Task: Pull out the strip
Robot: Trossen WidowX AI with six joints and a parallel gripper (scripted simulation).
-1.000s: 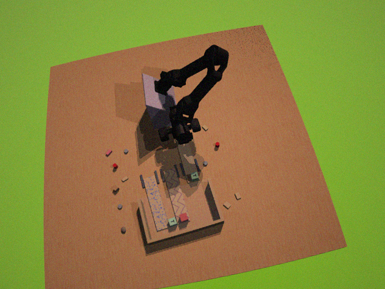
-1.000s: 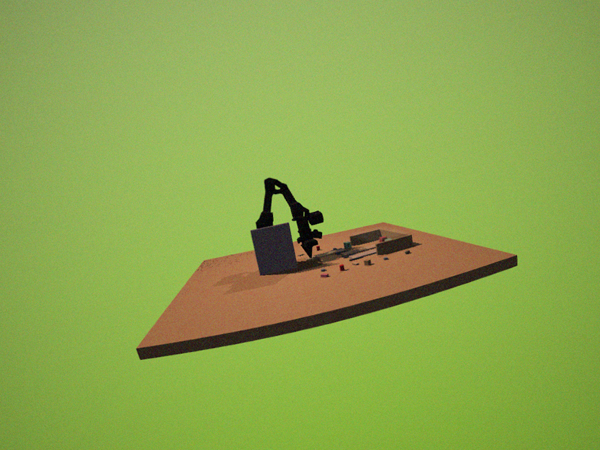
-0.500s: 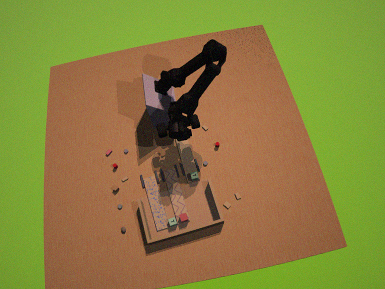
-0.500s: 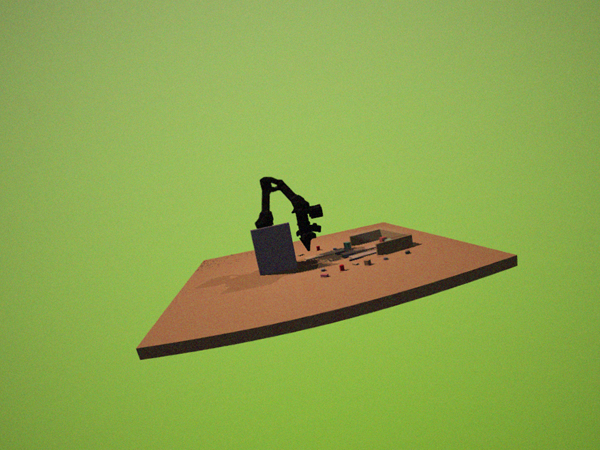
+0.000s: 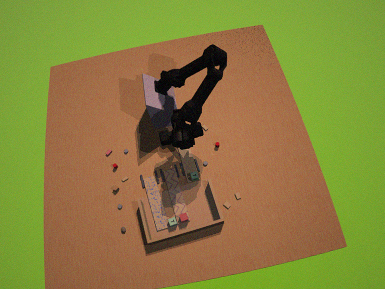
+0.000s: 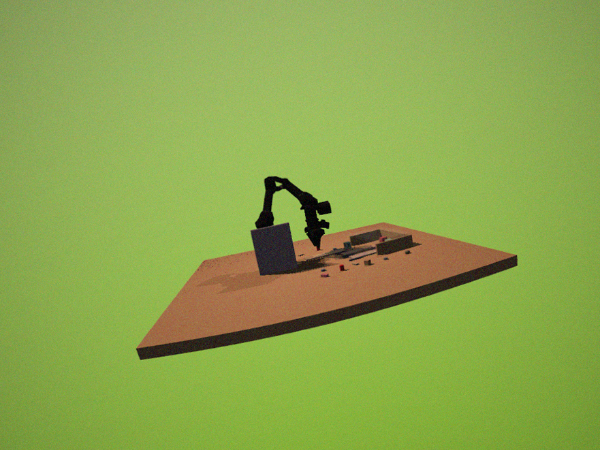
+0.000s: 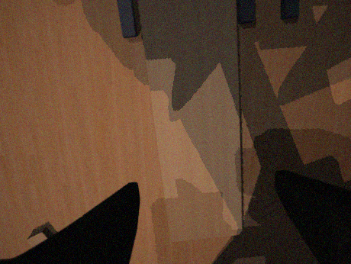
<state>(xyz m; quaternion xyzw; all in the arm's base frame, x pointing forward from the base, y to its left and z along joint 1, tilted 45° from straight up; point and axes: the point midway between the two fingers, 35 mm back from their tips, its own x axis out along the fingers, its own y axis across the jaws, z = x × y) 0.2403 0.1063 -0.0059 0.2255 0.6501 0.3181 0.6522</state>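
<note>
My gripper tip is now 5 cm short of the grey strip, 1 cm to the right of it and 5 cm above it. Also, from my gripper tip: tan block: 8 cm behind, 11 cm to the left, 5 cm below.
</note>
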